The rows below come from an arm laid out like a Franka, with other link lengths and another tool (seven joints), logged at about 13 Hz.
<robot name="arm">
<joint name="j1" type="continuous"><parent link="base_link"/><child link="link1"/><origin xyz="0.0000 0.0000 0.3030"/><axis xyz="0 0 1"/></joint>
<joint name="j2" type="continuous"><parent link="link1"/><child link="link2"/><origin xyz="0.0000 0.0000 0.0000"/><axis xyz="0 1 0"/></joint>
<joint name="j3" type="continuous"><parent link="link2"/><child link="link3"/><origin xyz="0.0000 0.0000 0.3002"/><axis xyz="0 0 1"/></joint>
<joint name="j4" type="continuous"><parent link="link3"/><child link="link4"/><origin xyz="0.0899 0.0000 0.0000"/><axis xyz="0 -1 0"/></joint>
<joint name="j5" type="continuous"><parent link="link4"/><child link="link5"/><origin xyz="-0.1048 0.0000 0.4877"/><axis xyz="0 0 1"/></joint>
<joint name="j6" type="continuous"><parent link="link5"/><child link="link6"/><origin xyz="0.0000 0.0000 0.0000"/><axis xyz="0 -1 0"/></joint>
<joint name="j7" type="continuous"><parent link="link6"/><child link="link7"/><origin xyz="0.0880 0.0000 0.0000"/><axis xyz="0 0 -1"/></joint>
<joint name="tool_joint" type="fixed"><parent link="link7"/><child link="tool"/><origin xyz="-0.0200 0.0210 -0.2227" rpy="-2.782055 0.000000 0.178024"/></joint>
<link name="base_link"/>
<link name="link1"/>
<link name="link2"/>
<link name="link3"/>
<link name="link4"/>
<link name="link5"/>
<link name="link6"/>
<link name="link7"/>
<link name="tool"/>
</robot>
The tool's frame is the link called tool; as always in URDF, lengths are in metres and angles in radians. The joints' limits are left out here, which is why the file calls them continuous.
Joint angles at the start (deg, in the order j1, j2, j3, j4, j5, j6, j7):
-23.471 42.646 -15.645 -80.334 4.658 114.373 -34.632
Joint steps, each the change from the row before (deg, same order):
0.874 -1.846 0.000 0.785 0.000 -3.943 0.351
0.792 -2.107 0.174 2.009 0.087 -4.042 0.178
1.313 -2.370 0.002 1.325 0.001 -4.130 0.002
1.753 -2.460 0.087 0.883 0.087 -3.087 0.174
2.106 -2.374 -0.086 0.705 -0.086 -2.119 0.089
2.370 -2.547 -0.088 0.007 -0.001 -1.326 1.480
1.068 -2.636 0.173 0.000 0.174 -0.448 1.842
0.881 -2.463 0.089 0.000 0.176 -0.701 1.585
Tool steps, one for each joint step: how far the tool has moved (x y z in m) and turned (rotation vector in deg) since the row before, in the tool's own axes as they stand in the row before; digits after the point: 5 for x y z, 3 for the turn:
0.00253 -0.02304 -0.02288 1.174 -0.758 -0.180
0.00629 -0.02742 -0.03698 0.422 0.195 -0.882
0.00436 -0.03293 -0.03192 0.597 -0.442 -1.213
0.00845 -0.03707 -0.02788 0.149 -0.047 -1.699
0.01047 -0.03678 -0.02565 -0.574 0.131 -2.104
0.01261 -0.03801 -0.02084 -0.646 0.814 -1.092
0.00570 -0.02698 -0.02569 -0.814 2.226 -0.118
0.00251 -0.02422 -0.02379 -0.494 1.914 -0.017

